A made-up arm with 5 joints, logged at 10 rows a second.
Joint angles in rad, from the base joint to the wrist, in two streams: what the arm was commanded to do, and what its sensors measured. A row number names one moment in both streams.
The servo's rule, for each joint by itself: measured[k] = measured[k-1] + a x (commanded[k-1-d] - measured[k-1]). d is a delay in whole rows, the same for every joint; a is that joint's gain. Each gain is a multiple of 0.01, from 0.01 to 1. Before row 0 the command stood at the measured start. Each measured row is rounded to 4 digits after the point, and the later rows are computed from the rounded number. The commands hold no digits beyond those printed.
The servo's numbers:
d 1
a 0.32 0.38 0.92 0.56 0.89
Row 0, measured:
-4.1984 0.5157 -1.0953 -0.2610 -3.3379
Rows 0 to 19, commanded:
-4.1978 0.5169 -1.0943 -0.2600 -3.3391
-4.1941 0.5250 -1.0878 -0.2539 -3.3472
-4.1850 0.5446 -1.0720 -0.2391 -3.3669
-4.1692 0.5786 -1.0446 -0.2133 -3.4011
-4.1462 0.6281 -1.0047 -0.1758 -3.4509
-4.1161 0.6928 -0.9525 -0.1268 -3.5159
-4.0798 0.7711 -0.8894 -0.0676 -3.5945
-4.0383 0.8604 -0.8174 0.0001 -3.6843
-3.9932 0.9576 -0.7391 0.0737 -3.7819
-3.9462 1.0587 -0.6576 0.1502 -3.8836
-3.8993 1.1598 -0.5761 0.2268 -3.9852
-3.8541 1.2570 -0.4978 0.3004 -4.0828
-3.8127 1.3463 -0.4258 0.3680 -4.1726
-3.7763 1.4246 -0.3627 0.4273 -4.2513
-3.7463 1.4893 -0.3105 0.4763 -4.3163
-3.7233 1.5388 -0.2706 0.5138 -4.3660
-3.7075 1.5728 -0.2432 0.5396 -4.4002
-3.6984 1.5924 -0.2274 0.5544 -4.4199
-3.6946 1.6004 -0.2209 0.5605 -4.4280
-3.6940 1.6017 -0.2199 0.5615 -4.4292
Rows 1 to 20, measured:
-4.1984 0.5157 -1.0953 -0.2610 -3.3379
-4.1982 0.5162 -1.0944 -0.2604 -3.3390
-4.1969 0.5195 -1.0883 -0.2568 -3.3463
-4.1931 0.5290 -1.0733 -0.2469 -3.3646
-4.1855 0.5478 -1.0469 -0.2281 -3.3971
-4.1729 0.5783 -1.0081 -0.1988 -3.4450
-4.1547 0.6218 -0.9569 -0.1585 -3.5081
-4.1307 0.6785 -0.8948 -0.1076 -3.5850
-4.1011 0.7476 -0.8236 -0.0473 -3.6734
-4.0666 0.8274 -0.7459 0.0205 -3.7700
-4.0281 0.9153 -0.6647 0.0931 -3.8711
-3.9869 1.0082 -0.5832 0.1680 -3.9726
-3.9444 1.1027 -0.5046 0.2421 -4.0707
-3.9023 1.1953 -0.4321 0.3126 -4.1614
-3.8620 1.2824 -0.3683 0.3768 -4.2414
-3.8250 1.3610 -0.3151 0.4325 -4.3081
-3.7925 1.4286 -0.2742 0.4780 -4.3596
-3.7653 1.4834 -0.2457 0.5125 -4.3957
-3.7439 1.5248 -0.2289 0.5360 -4.4172
-3.7281 1.5535 -0.2215 0.5497 -4.4268

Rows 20 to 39, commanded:
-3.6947 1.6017 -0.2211 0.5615 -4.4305
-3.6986 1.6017 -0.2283 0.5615 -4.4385
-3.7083 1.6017 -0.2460 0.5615 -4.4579
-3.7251 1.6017 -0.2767 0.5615 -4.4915
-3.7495 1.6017 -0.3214 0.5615 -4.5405
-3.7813 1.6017 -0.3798 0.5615 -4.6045
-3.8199 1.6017 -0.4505 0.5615 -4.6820
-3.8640 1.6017 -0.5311 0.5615 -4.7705
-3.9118 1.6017 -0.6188 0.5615 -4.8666
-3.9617 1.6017 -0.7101 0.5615 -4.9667
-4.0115 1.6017 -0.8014 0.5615 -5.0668
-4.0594 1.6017 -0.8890 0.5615 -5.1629
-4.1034 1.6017 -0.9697 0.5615 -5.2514
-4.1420 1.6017 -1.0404 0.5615 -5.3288
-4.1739 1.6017 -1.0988 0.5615 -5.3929
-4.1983 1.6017 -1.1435 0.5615 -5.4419
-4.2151 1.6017 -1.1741 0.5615 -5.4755
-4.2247 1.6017 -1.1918 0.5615 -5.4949
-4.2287 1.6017 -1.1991 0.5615 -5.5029
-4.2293 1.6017 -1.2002 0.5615 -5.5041
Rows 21 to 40, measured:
-3.7172 1.5718 -0.2200 0.5563 -4.4289
-3.7100 1.5832 -0.2210 0.5592 -4.4303
-3.7064 1.5902 -0.2277 0.5605 -4.4376
-3.7070 1.5946 -0.2445 0.5611 -4.4557
-3.7128 1.5973 -0.2741 0.5613 -4.4876
-3.7245 1.5990 -0.3176 0.5614 -4.5347
-3.7427 1.6000 -0.3748 0.5615 -4.5968
-3.7674 1.6006 -0.4444 0.5615 -4.6726
-3.7983 1.6010 -0.5242 0.5615 -4.7597
-3.8346 1.6013 -0.6112 0.5615 -4.8548
-3.8753 1.6015 -0.7022 0.5615 -4.9544
-3.9189 1.6016 -0.7935 0.5615 -5.0544
-3.9639 1.6016 -0.8814 0.5615 -5.1510
-4.0085 1.6016 -0.9626 0.5615 -5.2404
-4.0512 1.6016 -1.0342 0.5615 -5.3191
-4.0905 1.6016 -1.0936 0.5615 -5.3848
-4.1250 1.6016 -1.1395 0.5615 -5.4356
-4.1538 1.6016 -1.1713 0.5615 -5.4711
-4.1765 1.6016 -1.1902 0.5615 -5.4923
-4.1932 1.6016 -1.1984 0.5615 -5.5017

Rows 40 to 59, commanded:
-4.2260 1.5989 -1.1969 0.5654 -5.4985
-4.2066 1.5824 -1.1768 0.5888 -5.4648
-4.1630 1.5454 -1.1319 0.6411 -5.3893
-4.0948 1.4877 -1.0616 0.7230 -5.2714
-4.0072 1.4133 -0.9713 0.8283 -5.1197
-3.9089 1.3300 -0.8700 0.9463 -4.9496
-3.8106 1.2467 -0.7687 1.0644 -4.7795
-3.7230 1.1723 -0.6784 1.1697 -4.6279
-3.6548 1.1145 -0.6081 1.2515 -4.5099
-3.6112 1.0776 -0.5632 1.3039 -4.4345
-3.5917 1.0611 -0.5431 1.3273 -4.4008
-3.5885 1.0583 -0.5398 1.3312 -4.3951
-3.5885 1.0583 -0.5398 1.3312 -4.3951
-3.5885 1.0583 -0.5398 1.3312 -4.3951
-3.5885 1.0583 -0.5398 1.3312 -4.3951
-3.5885 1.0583 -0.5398 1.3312 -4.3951
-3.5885 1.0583 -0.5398 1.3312 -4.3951
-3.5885 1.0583 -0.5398 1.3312 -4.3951
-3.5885 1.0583 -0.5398 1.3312 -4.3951
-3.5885 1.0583 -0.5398 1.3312 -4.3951
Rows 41 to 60, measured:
-4.2048 1.6016 -1.2001 0.5615 -5.5038
-4.2116 1.6006 -1.1972 0.5637 -5.4991
-4.2100 1.5937 -1.1784 0.5778 -5.4686
-4.1950 1.5753 -1.1356 0.6132 -5.3980
-4.1629 1.5420 -1.0675 0.6747 -5.2853
-4.1131 1.4931 -0.9790 0.7607 -5.1379
-4.0478 1.4311 -0.8787 0.8646 -4.9703
-3.9719 1.3610 -0.7775 0.9765 -4.8005
-3.8923 1.2893 -0.6863 1.0847 -4.6469
-3.8163 1.2229 -0.6144 1.1781 -4.5250
-3.7507 1.1677 -0.5673 1.2485 -4.4445
-3.6998 1.1272 -0.5450 1.2926 -4.4056
-3.6642 1.1010 -0.5402 1.3142 -4.3963
-3.6400 1.0848 -0.5398 1.3237 -4.3952
-3.6235 1.0747 -0.5398 1.3279 -4.3951
-3.6123 1.0685 -0.5398 1.3297 -4.3951
-3.6047 1.0646 -0.5398 1.3305 -4.3951
-3.5995 1.0622 -0.5398 1.3309 -4.3951
-3.5960 1.0607 -0.5398 1.3311 -4.3951
-3.5936 1.0598 -0.5398 1.3312 -4.3951

